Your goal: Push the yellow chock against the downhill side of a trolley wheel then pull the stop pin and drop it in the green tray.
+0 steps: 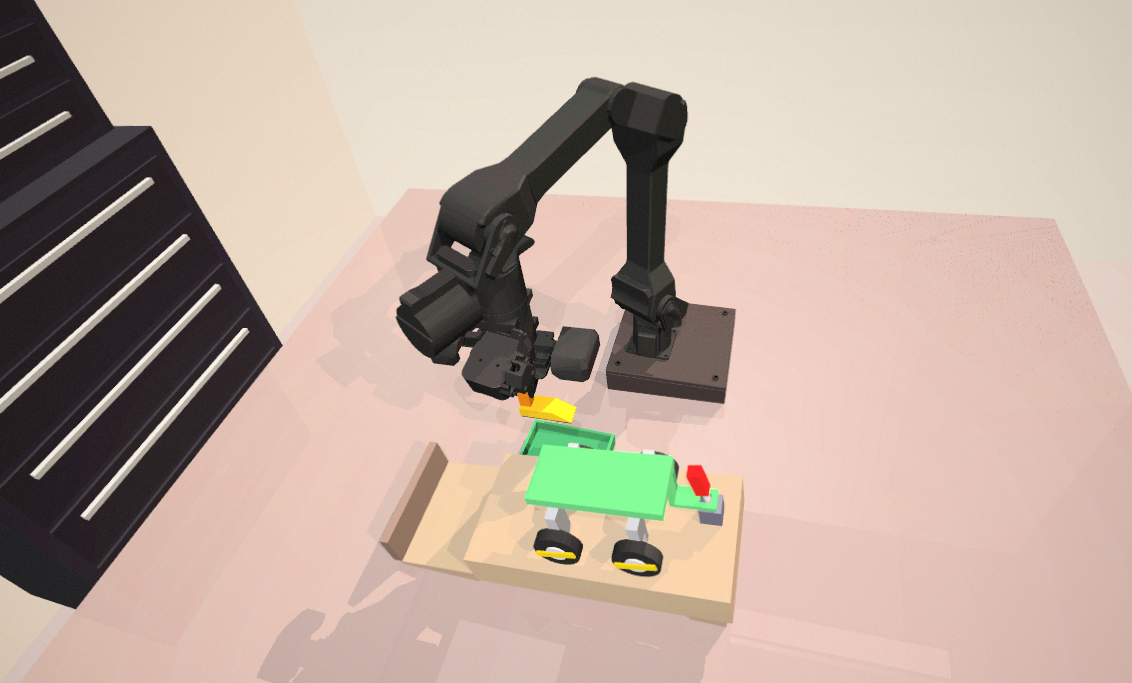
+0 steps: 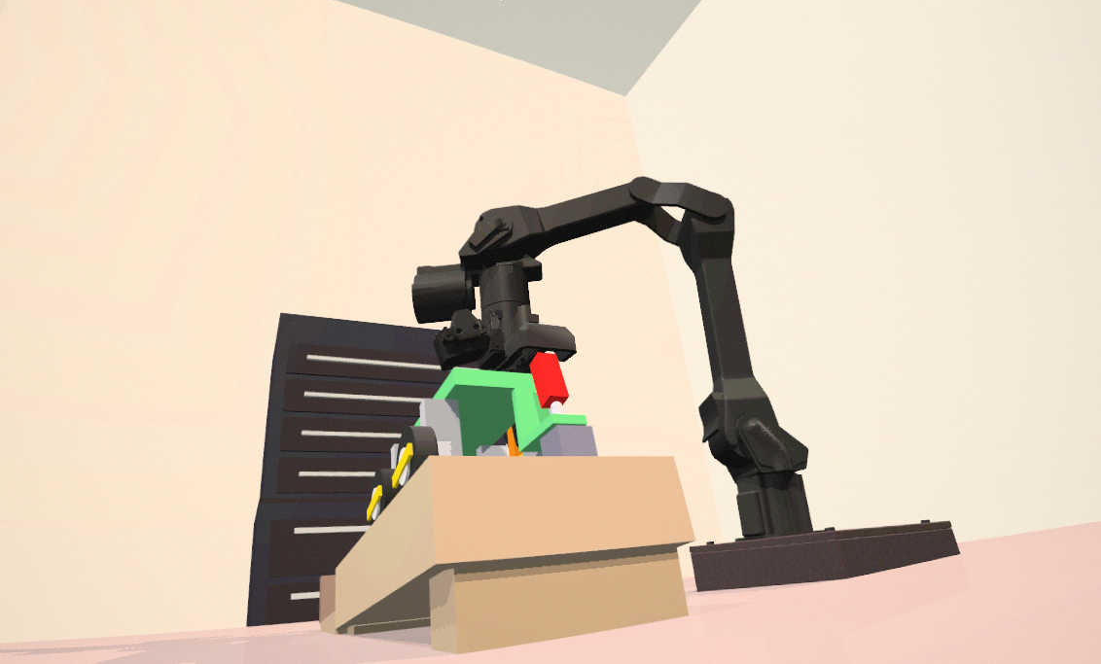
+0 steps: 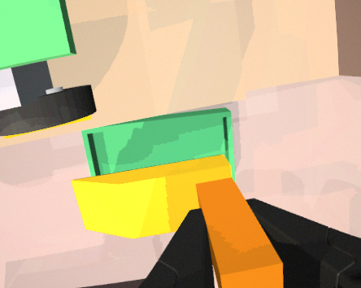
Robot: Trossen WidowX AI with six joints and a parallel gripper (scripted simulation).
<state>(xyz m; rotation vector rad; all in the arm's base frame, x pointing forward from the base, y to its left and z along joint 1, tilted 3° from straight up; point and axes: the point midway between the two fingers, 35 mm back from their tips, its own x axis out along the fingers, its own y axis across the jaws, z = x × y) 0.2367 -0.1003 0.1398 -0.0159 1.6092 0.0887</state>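
Right now the red-headed stop pin is 23 cm to the left of my gripper tip, 6 cm ahead of it and 3 cm below it. Round my gripper tip: green tray: 16 cm below, 3 cm behind, 2 cm to the left; yellow chock: 2 cm to the left, 1 cm below; green trolley: 13 cm to the left, 9 cm ahead, 4 cm below.
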